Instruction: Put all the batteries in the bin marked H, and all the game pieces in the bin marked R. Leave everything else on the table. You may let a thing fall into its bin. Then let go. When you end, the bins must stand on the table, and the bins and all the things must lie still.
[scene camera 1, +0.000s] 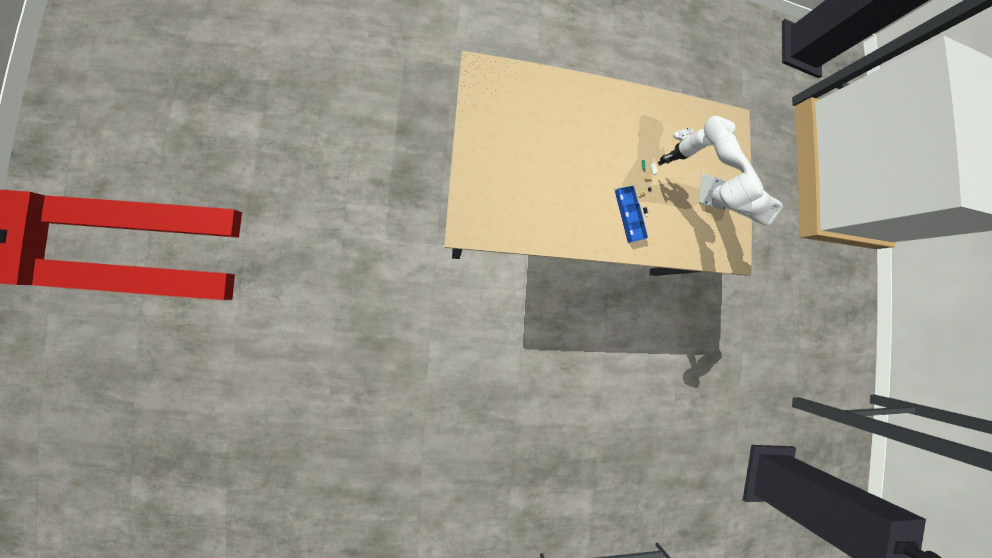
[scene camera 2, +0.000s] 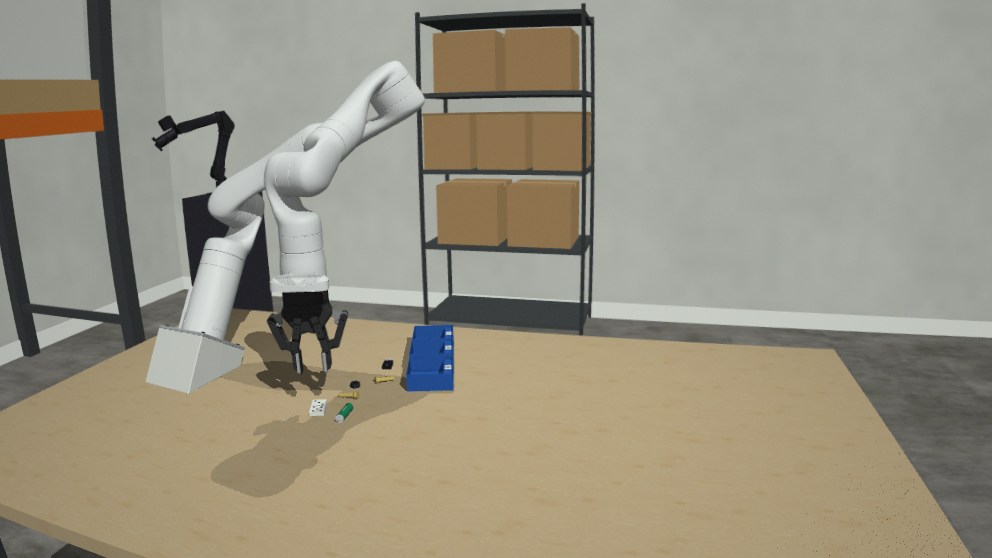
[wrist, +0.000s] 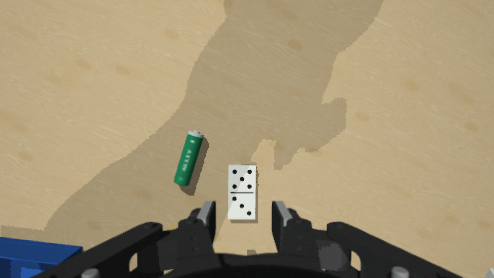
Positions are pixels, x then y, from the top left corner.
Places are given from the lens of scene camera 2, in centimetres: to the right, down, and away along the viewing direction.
my gripper (scene camera 2: 313, 371): -31, 16, 103
blue three-part bin (scene camera 2: 425, 372): -13, 18, 119
